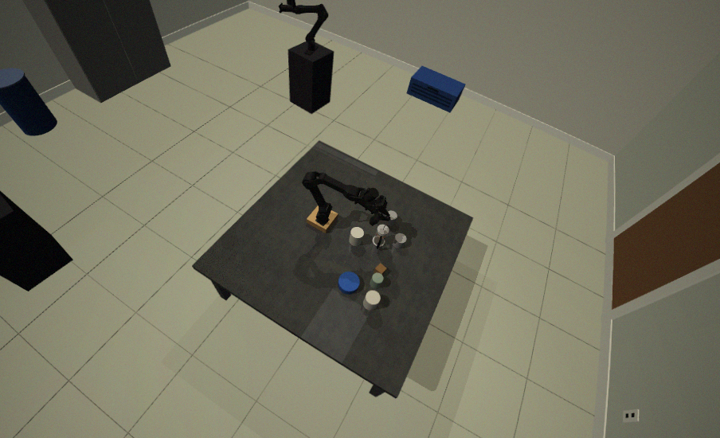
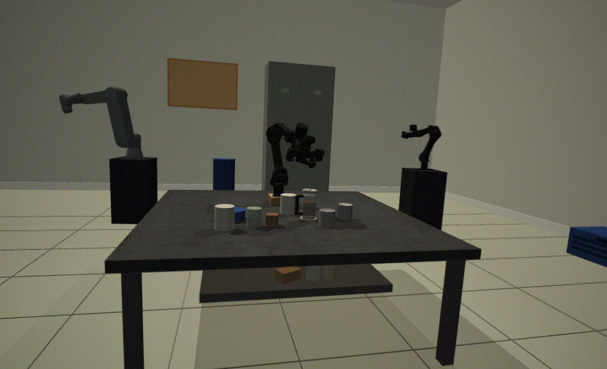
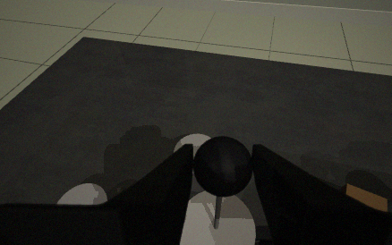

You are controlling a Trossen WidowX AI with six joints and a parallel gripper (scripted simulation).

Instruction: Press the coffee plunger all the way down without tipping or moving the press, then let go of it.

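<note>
Right now the coffee press is 20 mm to the right of my gripper tip and 130 mm below it. Also, from my gripper tip: blue disc 20 mm ahead, 360 mm to the right, 240 mm below; then pale green cup 130 mm ahead, 260 mm to the right, 220 mm below; then brown cube 110 mm ahead, 180 mm to the right, 240 mm below.
</note>
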